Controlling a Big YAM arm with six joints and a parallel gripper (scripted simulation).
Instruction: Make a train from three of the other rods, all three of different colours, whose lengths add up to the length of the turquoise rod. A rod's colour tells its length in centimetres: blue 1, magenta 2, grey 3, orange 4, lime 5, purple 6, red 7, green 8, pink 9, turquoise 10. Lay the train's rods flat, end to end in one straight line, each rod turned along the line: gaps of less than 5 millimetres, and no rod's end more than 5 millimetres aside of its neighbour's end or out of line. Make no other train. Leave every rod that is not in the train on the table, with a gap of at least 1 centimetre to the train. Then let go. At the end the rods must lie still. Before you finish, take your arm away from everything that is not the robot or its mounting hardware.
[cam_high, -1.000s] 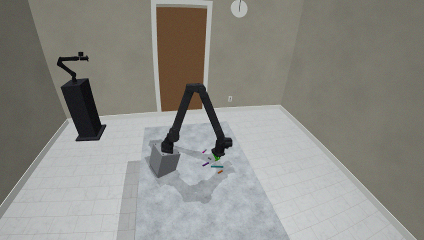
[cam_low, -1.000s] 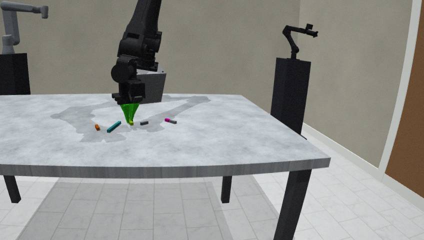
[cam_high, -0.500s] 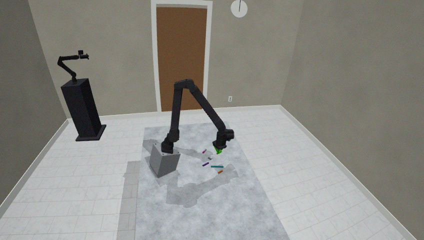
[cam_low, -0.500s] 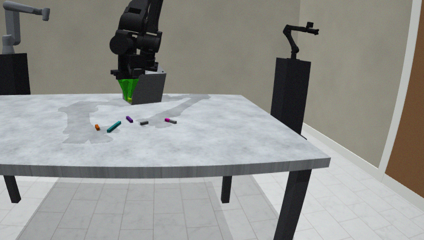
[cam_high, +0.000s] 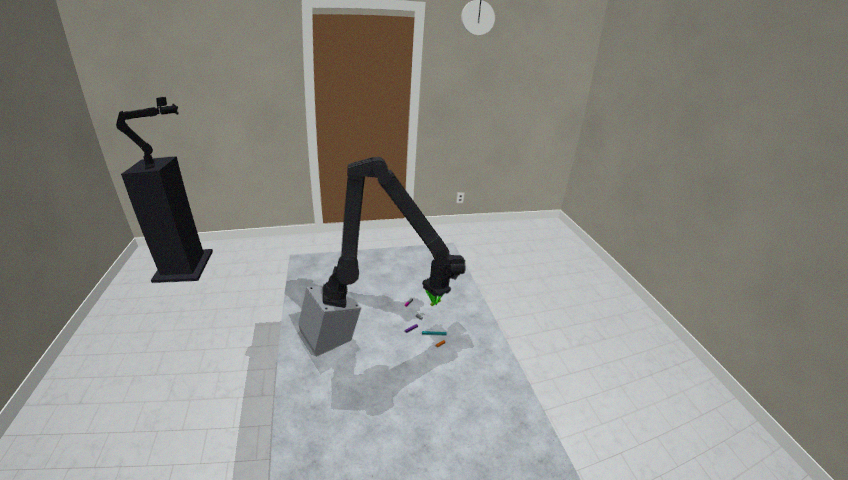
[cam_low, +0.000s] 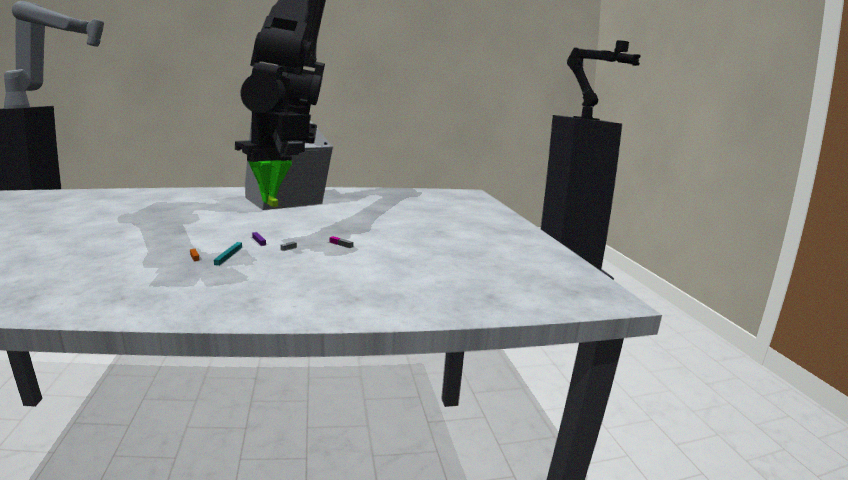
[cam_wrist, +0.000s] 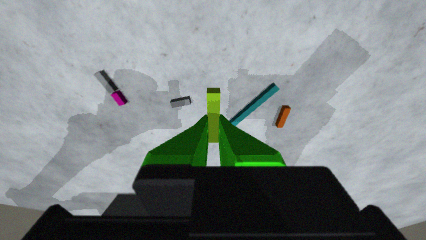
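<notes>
Right now the magenta rod is 90 mm behind my hand, 110 mm to the left of it and 100 mm below it. The rest, counted from my hand: purple rod 100 mm behind, 40 mm to the right, 100 mm below; turquoise rod 10 mm behind, 80 mm to the right, 100 mm below; lime rod 10 mm ahead.
</notes>
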